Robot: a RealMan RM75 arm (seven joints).
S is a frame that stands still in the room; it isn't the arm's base.
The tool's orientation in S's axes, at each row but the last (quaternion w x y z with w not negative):
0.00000 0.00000 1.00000 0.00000
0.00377 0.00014 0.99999 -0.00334
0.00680 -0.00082 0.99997 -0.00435
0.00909 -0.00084 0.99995 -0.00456
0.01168 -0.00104 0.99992 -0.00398
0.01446 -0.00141 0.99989 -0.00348
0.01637 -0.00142 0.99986 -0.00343
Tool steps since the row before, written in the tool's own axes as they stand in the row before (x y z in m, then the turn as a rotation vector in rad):
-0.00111 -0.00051 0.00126 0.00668 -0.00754 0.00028
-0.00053 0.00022 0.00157 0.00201 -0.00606 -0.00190
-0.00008 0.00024 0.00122 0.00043 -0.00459 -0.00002
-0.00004 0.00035 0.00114 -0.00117 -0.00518 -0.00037
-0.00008 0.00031 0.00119 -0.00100 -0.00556 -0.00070
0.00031 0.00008 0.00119 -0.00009 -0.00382 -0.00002
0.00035 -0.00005 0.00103 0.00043 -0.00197 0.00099
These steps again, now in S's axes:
0.00111 -0.00051 -0.00126 -0.00668 -0.00754 -0.00028
0.00054 0.00021 -0.00157 -0.00203 -0.00605 0.00193
0.00010 0.00023 -0.00122 -0.00042 -0.00459 0.00005
0.00006 0.00034 -0.00114 0.00117 -0.00517 0.00044
0.00011 0.00030 -0.00119 0.00099 -0.00555 0.00077
-0.00028 0.00007 -0.00120 0.00010 -0.00382 0.00005
-0.00032 -0.00006 -0.00104 -0.00039 -0.00198 -0.00099

